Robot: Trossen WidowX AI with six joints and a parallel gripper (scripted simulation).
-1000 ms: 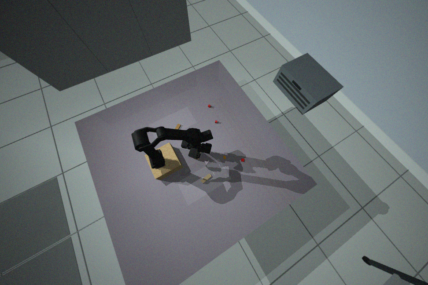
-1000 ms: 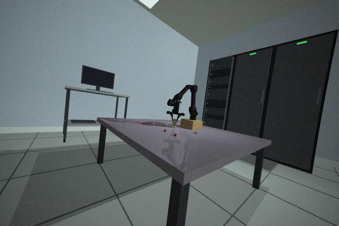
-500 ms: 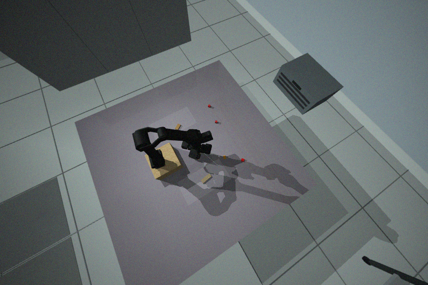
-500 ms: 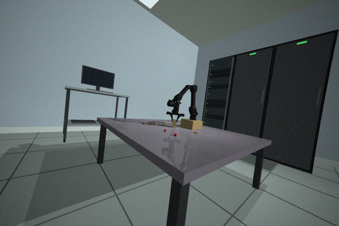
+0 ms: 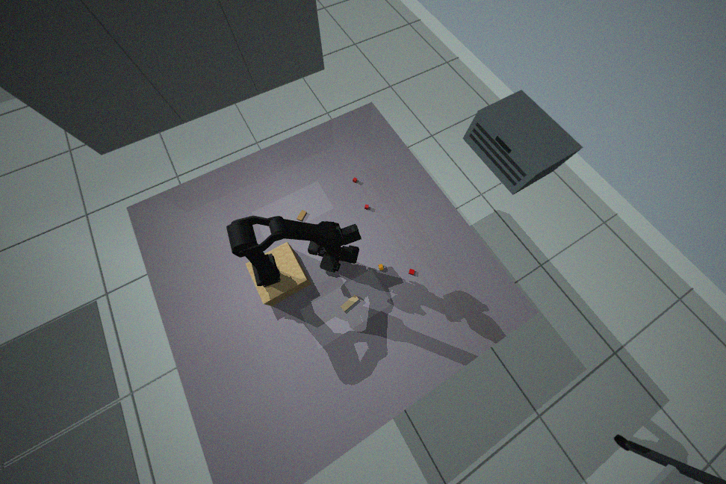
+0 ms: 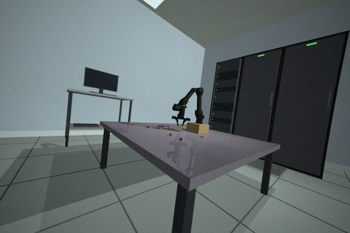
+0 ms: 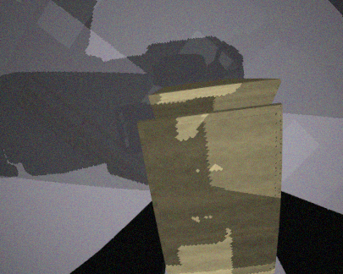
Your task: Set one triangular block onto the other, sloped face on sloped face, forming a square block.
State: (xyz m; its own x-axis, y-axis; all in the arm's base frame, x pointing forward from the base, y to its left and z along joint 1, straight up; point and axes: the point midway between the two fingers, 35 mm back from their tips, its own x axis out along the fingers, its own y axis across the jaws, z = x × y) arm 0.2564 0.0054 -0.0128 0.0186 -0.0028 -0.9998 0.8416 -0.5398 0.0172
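My gripper tip is now 20 mm past the tan wooden triangular block, 30 mm to the left of it and 30 mm above it. From my gripper tip the other things lie so: tan triangular block 10 mm above; orange cube 170 mm ahead, 100 mm to the right, 40 mm below; thin tan bar 10 mm behind, 190 mm to the right, 40 mm below.
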